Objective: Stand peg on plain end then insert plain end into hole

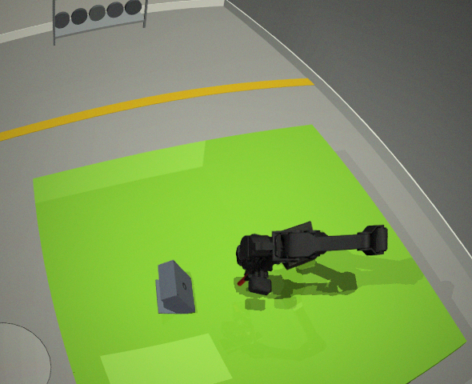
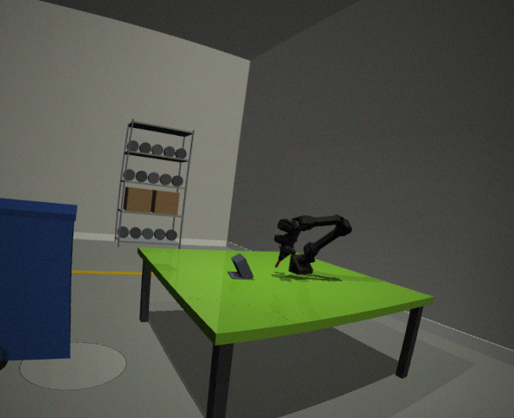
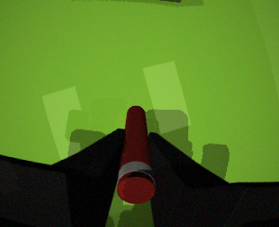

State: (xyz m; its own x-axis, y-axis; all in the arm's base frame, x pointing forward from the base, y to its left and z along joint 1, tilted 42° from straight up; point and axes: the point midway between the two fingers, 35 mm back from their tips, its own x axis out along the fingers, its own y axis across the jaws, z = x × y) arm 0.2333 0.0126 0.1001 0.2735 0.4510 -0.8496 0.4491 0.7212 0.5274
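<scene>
My gripper tip is now 190 mm short of the sloped panel, 60 mm to the left of it and 50 mm above it. Also, from my gripper tip: peg: 10 mm behind, 10 mm above.
</scene>
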